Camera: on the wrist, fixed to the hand. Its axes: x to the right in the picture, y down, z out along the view.
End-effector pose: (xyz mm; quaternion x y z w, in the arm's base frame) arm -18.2 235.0 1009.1 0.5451 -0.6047 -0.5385 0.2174
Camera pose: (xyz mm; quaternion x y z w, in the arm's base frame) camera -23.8 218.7 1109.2 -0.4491 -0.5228 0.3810 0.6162
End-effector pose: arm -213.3 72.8 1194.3 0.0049 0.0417 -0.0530 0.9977
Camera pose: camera -222.1 168.6 1161.7 0.1306 0.2154 0.9668 0.0418
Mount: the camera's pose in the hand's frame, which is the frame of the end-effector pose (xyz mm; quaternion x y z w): -16.1 94.1 -34.6 0.0784 0.2248 0.9712 0.0001
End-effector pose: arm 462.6 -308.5 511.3 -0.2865 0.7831 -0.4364 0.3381
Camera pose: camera 431.0 -236.8 446.8 0.8851 0.3201 0.2025 0.2703
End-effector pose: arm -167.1 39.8 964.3 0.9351 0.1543 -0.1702 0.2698
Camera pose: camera -137.6 -20.0 1040.9 0.2094 -0.8609 0.4602 0.0573
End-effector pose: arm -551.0 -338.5 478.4 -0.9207 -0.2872 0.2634 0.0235
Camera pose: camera -496.4 -421.9 497.4 0.3364 -0.9201 0.1616 0.1191
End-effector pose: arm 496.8 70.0 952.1 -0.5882 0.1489 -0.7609 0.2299
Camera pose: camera 483.2 -3.0 882.9 0.3336 0.5633 0.0793 0.7517
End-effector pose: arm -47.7 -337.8 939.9 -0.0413 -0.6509 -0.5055 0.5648
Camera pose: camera 40.9 -308.2 979.8 -0.4743 0.1274 0.5903 0.6406
